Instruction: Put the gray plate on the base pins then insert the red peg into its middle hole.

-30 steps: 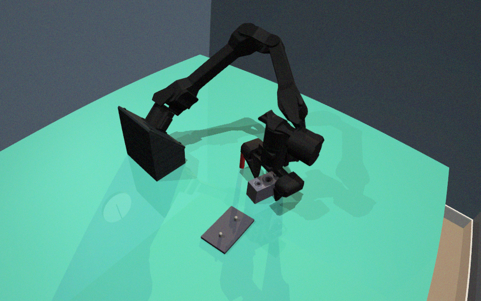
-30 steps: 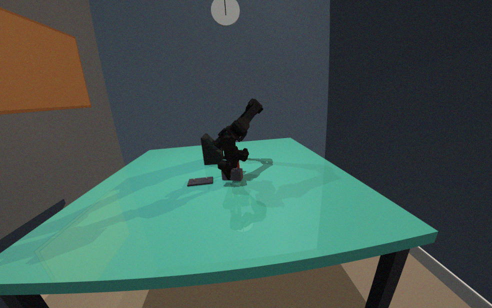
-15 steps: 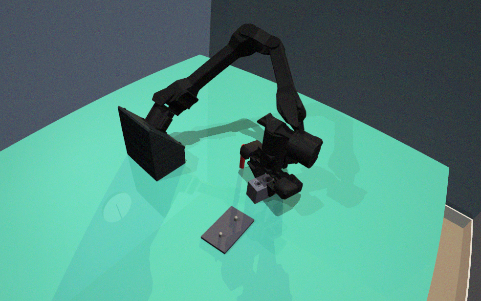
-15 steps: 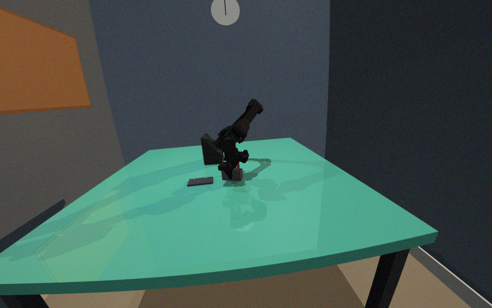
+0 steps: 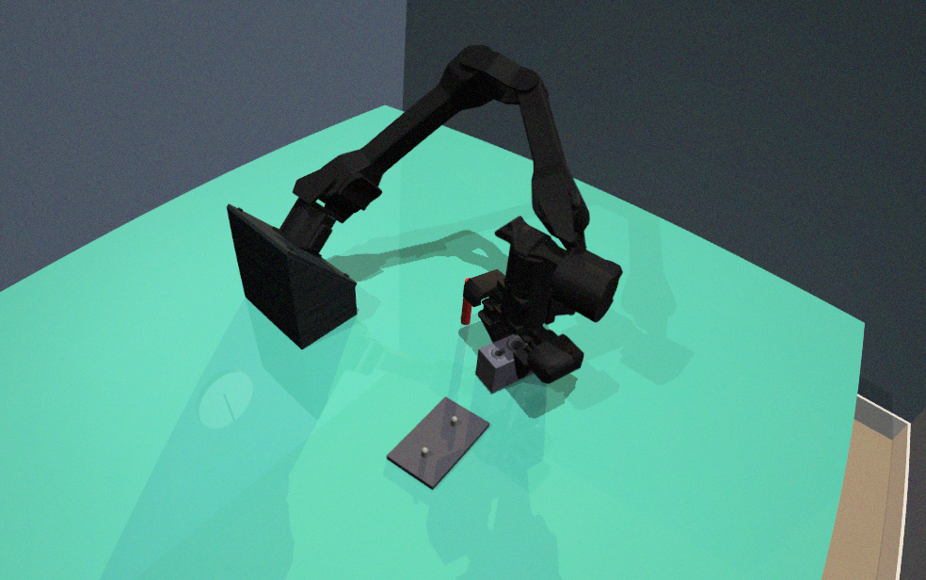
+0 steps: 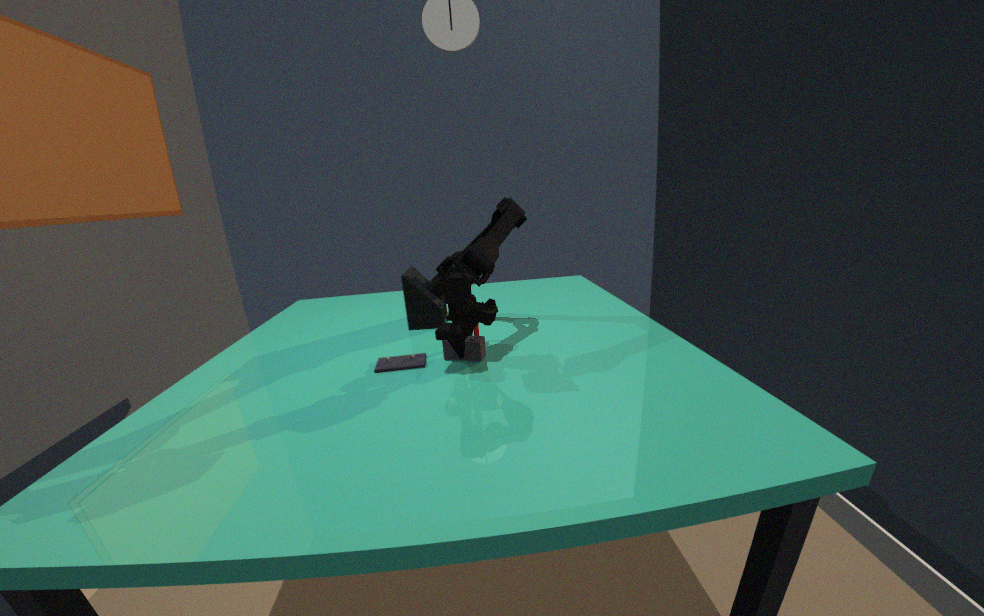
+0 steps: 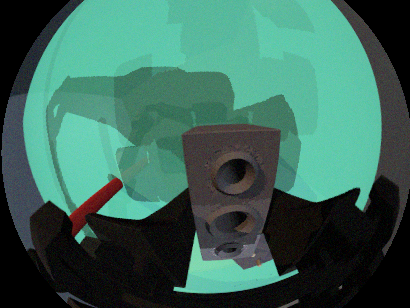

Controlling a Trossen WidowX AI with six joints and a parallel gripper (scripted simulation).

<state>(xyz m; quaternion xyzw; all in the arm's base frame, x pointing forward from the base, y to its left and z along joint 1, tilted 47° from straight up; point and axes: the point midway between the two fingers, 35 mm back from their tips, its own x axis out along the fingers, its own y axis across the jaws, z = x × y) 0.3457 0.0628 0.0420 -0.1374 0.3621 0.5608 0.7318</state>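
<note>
Right now the red peg is 11 cm behind my gripper tip, 4 cm to the left of it and 3 cm above it. The rest, counted from my gripper tip: gray plate: 3 cm above.
</note>
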